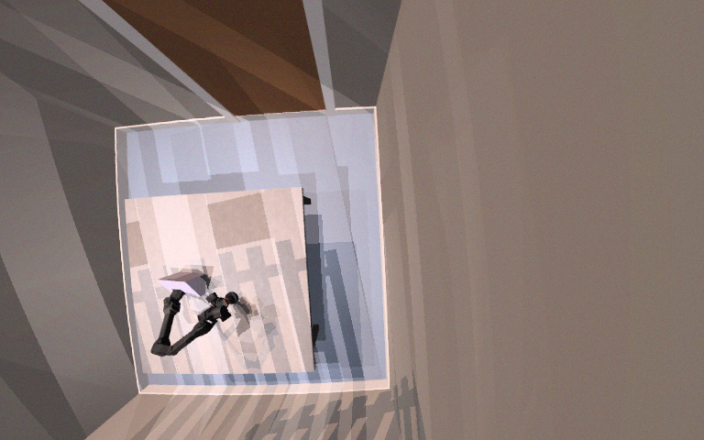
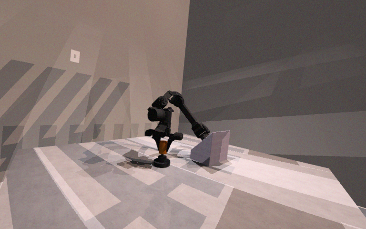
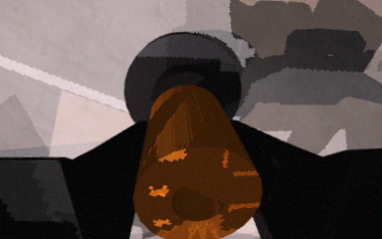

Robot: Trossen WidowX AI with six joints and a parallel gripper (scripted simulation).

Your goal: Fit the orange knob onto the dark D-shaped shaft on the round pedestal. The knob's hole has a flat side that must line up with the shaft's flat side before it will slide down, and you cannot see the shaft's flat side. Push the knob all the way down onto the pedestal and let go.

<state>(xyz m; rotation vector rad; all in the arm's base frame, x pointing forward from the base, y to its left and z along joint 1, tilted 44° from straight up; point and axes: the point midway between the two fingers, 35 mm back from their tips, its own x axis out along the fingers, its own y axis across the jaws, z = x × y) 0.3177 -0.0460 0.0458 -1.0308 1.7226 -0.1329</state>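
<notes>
Right now the orange knob is 20 mm above my gripper tip. The rest, counted from my gripper tip: dark round pedestal: 40 mm below.
</notes>
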